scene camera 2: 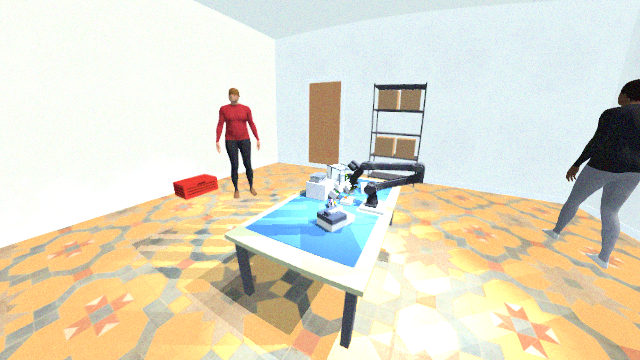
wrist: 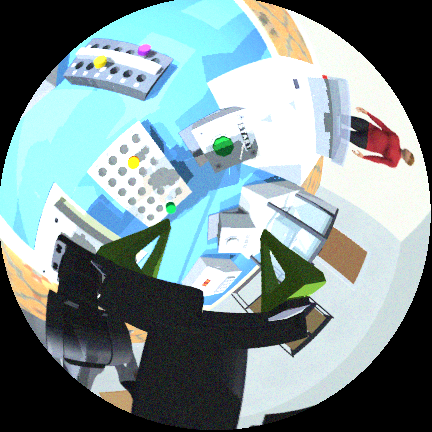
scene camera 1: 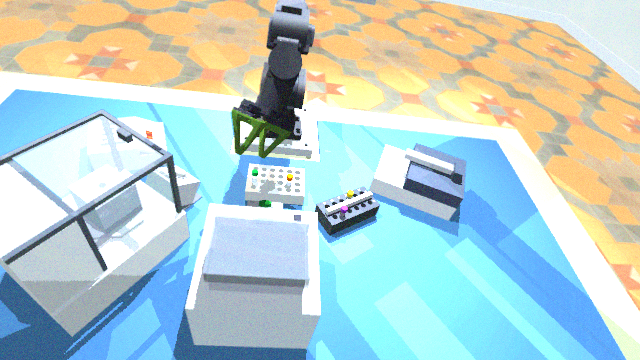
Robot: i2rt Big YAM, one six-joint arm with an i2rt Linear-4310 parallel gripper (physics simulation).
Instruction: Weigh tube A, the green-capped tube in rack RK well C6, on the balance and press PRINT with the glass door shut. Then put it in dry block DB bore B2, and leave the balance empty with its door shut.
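Pixels of known places: gripper, fingertip midpoint: (scene camera 2: 347, 185) (wrist: 214, 228) (scene camera 1: 250, 155); arm's base, link origin: (scene camera 2: 371, 204) (wrist: 80, 263).
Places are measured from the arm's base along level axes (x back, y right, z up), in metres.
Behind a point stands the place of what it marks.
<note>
The green-capped tube (scene camera 1: 255, 172) @(x -0.200, y 0.055, z 0.032 m) (wrist: 171, 207) @(x -0.198, y 0.055, z 0.032 m) stands upright in the white rack (scene camera 1: 275, 195) @(x -0.237, y 0.010, z 0.002 m) (wrist: 100, 171) @(x -0.164, y -0.044, z -0.008 m), near a corner. My gripper (scene camera 1: 250, 154) @(x -0.219, y 0.067, z 0.097 m) (wrist: 214, 228) @(x -0.219, y 0.067, z 0.097 m) is open and empty, above the table beside the rack; in the wrist view one fingertip appears close to the green cap. The glass-walled balance (scene camera 1: 140, 262) @(x -0.412, y 0.242, z 0.019 m) (wrist: 314, 215) @(x -0.386, y 0.237, z 0.142 m) stands at the left in scene camera 1; whether its door is open or shut is unclear. The dark block with two rows of bores (scene camera 1: 352, 219) @(x -0.299, y -0.151, z 0.003 m) (wrist: 112, 86) @(x -0.246, y -0.118, z -0.002 m), apparently the dry block, holds a yellow-capped and a purple-capped tube. Well and bore labels are unreadable.
A yellow-capped tube (scene camera 1: 289, 177) @(x -0.210, y -0.018, z 0.032 m) (wrist: 133, 162) @(x -0.206, y -0.019, z 0.032 m) stands in the rack. A green START button (scene camera 1: 265, 203) @(x -0.300, y 0.035, z 0.049 m) (wrist: 223, 146) @(x -0.294, y 0.034, z 0.047 m) lies between the rack and a large white machine (scene camera 1: 255, 315) @(x -0.542, y 0.051, z 0.101 m) (wrist: 260, 95) @(x -0.366, y -0.005, z 0.069 m). A dark-lidded device (scene camera 1: 435, 180) @(x -0.225, y -0.348, z 0.057 m) (scene camera 2: 332, 218) @(x -0.160, y -0.433, z 0.057 m) stands beyond the dark block.
</note>
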